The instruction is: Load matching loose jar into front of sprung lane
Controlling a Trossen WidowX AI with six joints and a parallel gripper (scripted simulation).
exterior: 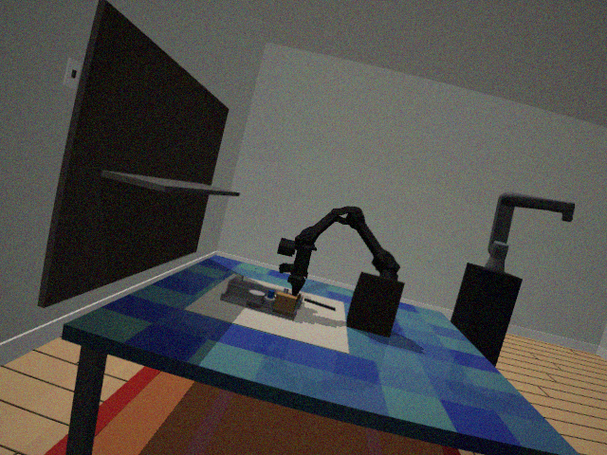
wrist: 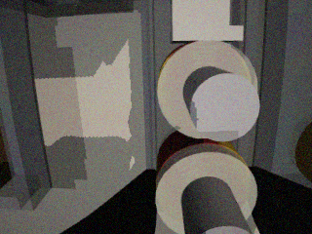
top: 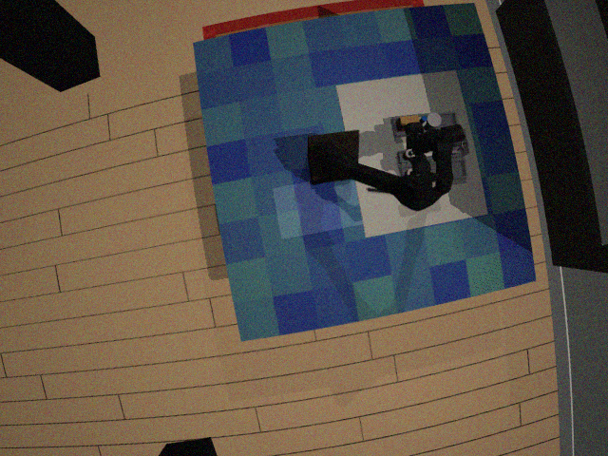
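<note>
Now: gripper tip 12 cm to the right of the tan block and 3 cm short of it. From my gripper tip the other things lie so: shelf: 51 cm ahead, 33 cm above, 1 cm to the right.
</note>
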